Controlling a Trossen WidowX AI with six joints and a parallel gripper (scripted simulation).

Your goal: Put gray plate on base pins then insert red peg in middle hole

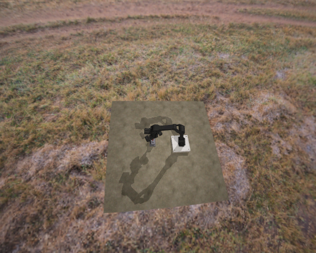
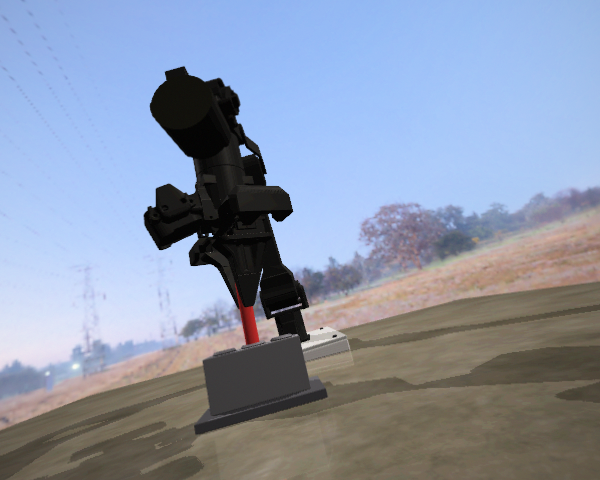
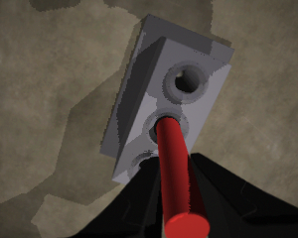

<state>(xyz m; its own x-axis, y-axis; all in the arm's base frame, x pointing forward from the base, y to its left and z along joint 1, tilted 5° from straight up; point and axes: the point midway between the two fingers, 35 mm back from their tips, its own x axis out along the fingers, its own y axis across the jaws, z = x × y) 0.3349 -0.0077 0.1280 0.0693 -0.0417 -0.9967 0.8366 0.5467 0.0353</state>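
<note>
Now: the red peg right at my gripper tip. Round my gripper tip: gray plate 50 mm below; dark gray base 90 mm below.
</note>
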